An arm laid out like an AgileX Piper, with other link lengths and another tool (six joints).
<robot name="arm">
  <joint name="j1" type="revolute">
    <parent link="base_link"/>
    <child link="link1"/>
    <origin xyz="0 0 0.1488" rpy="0 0 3.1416"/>
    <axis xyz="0 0 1"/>
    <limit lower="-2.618" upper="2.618"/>
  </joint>
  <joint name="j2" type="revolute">
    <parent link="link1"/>
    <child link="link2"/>
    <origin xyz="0 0 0" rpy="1.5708 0 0"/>
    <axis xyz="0 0 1"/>
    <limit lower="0" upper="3.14"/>
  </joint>
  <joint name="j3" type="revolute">
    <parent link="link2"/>
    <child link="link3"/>
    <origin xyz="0.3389 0.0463 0" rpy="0 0 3.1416"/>
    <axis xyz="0 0 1"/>
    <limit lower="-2.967" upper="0"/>
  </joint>
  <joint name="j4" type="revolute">
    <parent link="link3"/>
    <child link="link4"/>
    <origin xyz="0.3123 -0.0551 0" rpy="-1.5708 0 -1.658"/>
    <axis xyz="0 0 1"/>
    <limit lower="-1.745" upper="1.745"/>
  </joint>
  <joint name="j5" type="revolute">
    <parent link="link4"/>
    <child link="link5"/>
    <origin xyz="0 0 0" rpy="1.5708 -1.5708 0"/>
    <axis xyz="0 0 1"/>
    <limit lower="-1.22" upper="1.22"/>
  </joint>
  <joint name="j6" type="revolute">
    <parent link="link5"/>
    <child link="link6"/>
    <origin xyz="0.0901 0 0" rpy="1.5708 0 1.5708"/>
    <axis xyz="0 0 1"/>
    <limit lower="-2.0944" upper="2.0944"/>
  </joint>
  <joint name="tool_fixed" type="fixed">
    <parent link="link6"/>
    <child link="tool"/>
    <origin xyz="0.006 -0.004 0.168" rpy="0.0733 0 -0.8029"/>
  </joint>
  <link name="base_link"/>
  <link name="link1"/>
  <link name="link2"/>
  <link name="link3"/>
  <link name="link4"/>
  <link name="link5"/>
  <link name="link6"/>
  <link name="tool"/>
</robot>
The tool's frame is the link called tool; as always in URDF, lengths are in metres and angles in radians.
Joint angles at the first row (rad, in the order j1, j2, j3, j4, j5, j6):
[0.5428, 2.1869, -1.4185, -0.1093, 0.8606, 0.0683]
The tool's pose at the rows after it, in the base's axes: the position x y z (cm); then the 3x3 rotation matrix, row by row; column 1 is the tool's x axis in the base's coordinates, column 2 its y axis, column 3 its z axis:
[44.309 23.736 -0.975], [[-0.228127 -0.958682 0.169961], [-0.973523 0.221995 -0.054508], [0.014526 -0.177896 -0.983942]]
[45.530 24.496 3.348], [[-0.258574 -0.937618 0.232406], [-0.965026 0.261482 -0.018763], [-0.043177 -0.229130 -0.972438]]
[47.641 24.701 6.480], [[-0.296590 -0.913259 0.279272], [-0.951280 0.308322 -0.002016], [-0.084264 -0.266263 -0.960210]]
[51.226 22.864 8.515], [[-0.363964 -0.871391 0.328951], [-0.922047 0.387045 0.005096], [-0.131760 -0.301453 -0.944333]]
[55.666 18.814 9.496], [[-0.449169 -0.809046 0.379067], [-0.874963 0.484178 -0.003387], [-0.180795 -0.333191 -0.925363]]
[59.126 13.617 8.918], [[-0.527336 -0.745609 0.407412], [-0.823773 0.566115 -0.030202], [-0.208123 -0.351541 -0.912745]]
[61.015 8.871 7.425], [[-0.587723 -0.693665 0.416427], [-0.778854 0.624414 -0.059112], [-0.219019 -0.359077 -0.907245]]
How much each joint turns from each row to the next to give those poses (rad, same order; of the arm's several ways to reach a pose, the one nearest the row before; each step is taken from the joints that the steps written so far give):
[0.0000, -0.0543, 0.0040, 0.0000, 0.0166, 0.0033]
[0.0000, -0.0712, -0.0247, 0.0018, 0.0205, 0.0297]
[-0.0150, -0.0181, -0.0698, -0.0034, 0.0338, 0.0268]
[-0.0607, 0.0102, -0.0747, 0.0000, 0.0048, 0.0172]
[-0.0979, 0.0301, -0.0694, 0.0033, -0.0212, 0.0075]
[-0.1023, 0.0393, -0.0389, 0.0012, -0.0358, 0.0003]
[-0.0836, 0.0334, -0.0048, -0.0009, -0.0431, 0.0000]

